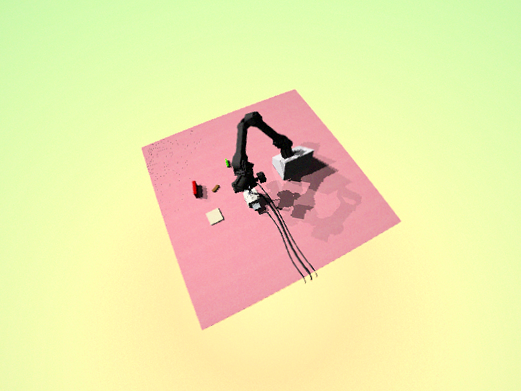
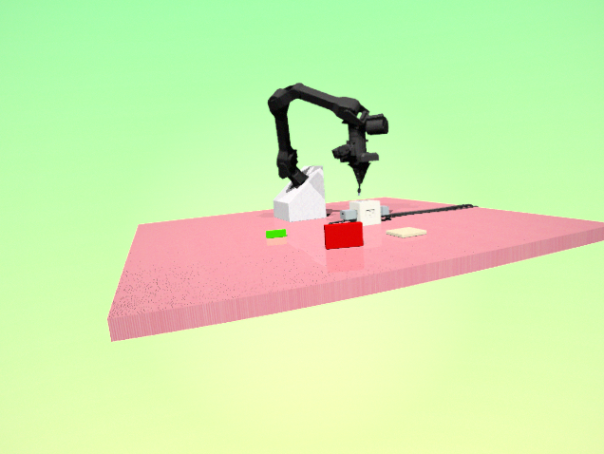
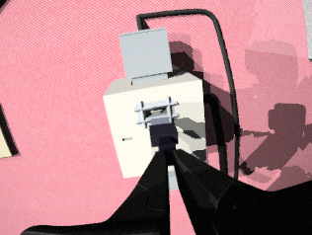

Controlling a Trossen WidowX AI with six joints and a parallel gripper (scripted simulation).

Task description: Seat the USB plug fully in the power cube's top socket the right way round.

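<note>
Right now my gripper tip is 20 mm above the dark USB plug. From my gripper tip the other things lie so: USB socket: 60 mm below, 10 mm to the right; then small brown block: 190 mm ahead, 150 mm to the right, 130 mm below; then flat beige tile: 250 mm ahead, 130 mm below, 30 mm to the left.
</note>
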